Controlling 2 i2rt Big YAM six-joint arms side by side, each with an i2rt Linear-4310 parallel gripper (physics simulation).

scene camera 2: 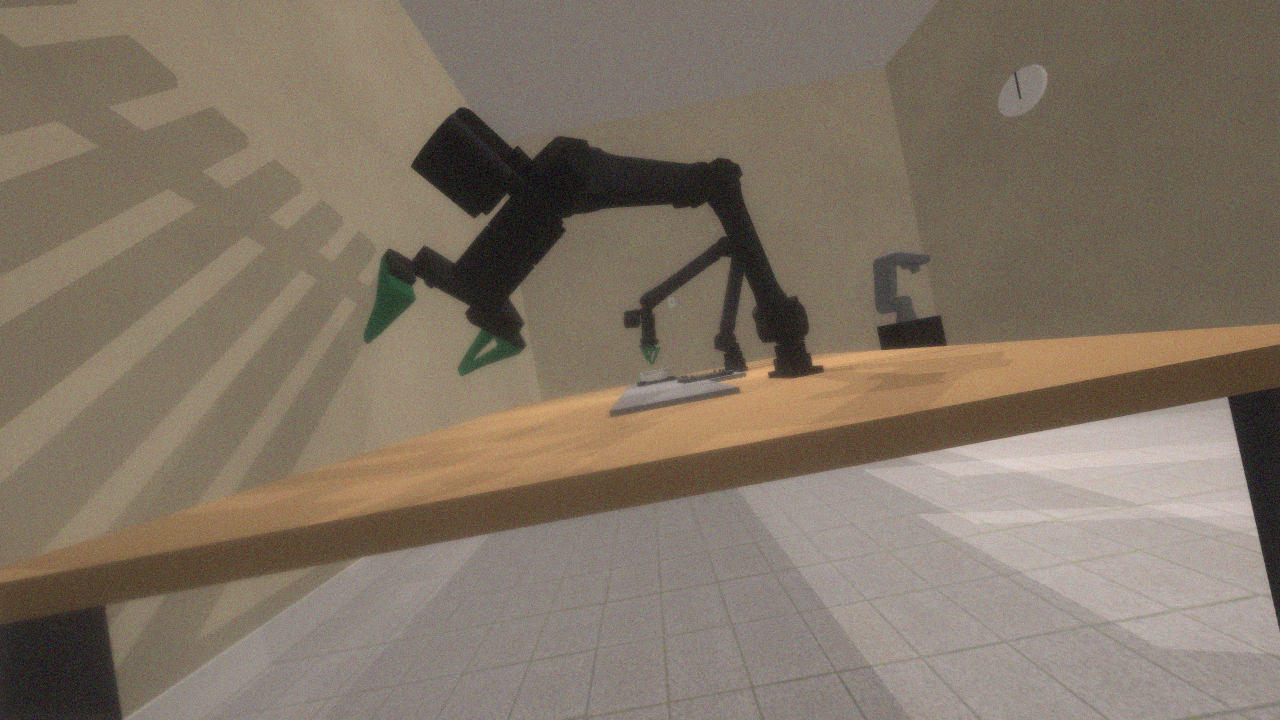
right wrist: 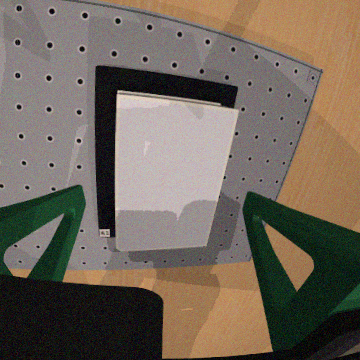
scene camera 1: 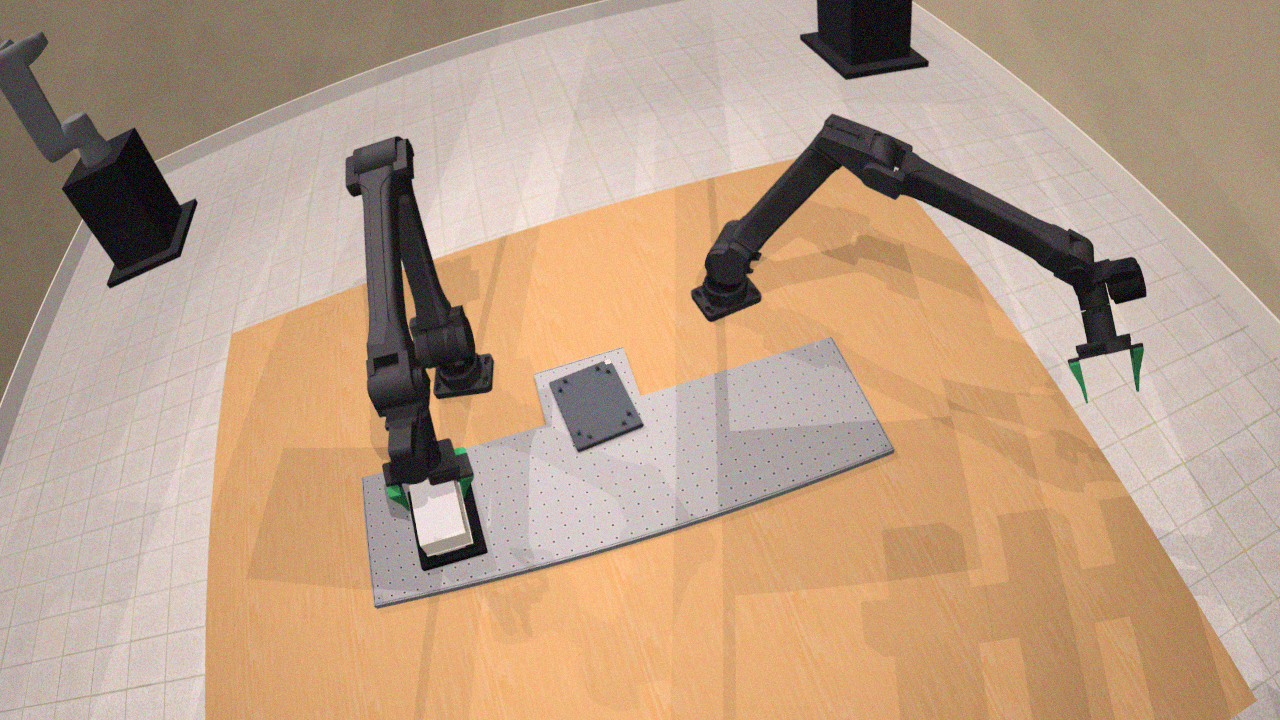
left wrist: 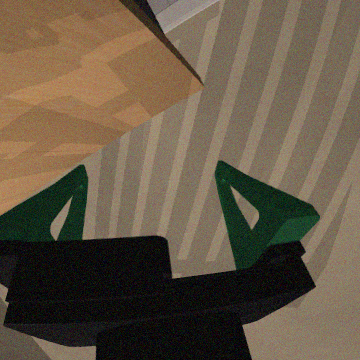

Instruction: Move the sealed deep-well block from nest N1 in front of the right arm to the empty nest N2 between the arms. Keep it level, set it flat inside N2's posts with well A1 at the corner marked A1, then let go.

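Frame: origin at the left arm's base, x ahead, y left, z up, level; centimetres.
Seen in the pictures: left gripper, between the fingertips: (scene camera 2: 417,357) (scene camera 1: 1112,397) (left wrist: 153,168); right gripper, between the fingertips: (scene camera 2: 650,362) (right wrist: 165,197) (scene camera 1: 436,501); left arm's base, origin of its link: (scene camera 2: 795,375) (scene camera 1: 726,298); right arm's base, origin of its link: (scene camera 2: 736,371) (scene camera 1: 464,378).
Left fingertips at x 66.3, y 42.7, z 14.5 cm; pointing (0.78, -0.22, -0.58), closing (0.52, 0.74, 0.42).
Note:
Pixels of each thing's middle, then the offset from my left fingertips to it. "spot": a spot on its surface instead. Level surfaces: height alone.
- sealed white block, middle of its body: (right wrist: 166,176) (scene camera 1: 440,514) (scene camera 2: 654,375) dx -42.1, dy -108.1, dz -9.9 cm
- black nest N1, middle of its body: (right wrist: 161,166) (scene camera 1: 445,520) (scene camera 2: 656,380) dx -42.2, dy -108.1, dz -12.3 cm
- dark grey nest N2, middle of its body: (scene camera 1: 594,402) (scene camera 2: 704,375) dx -53.3, dy -75.6, dz -12.1 cm
- white tag, a spot on its surface: (scene camera 1: 607,361) spot: dx -60.8, dy -70.0, dz -11.9 cm
- grey perforated plate, height of its surface: dz -13.2 cm
- wooden table, height of its surface: dz -14.5 cm
The sealed white block (scene camera 1: 441,514) (right wrist: 170,160) sits in the black nest N1 (scene camera 1: 479,542) (right wrist: 106,145), whose A1 tag (right wrist: 104,233) shows at the lower left corner in the right wrist view. My right gripper (scene camera 1: 435,499) (scene camera 2: 651,357) (right wrist: 165,197) is open, above the block, with one finger to each side in the right wrist view and a gap on both sides. The dark grey nest N2 (scene camera 1: 595,407) is empty, with small posts near its corners and a white tag (scene camera 1: 607,361) at its upper right. My left gripper (scene camera 1: 1111,395) (scene camera 2: 414,356) (left wrist: 153,168) is open and empty, far from both nests.
Both nests stand on the grey perforated plate (scene camera 1: 698,456) (right wrist: 47,125), which lies on the wooden table (scene camera 1: 626,644) (scene camera 2: 501,447). The left arm's base (scene camera 1: 725,300) stands behind the plate, the right arm's base (scene camera 1: 463,376) to the left of N2.

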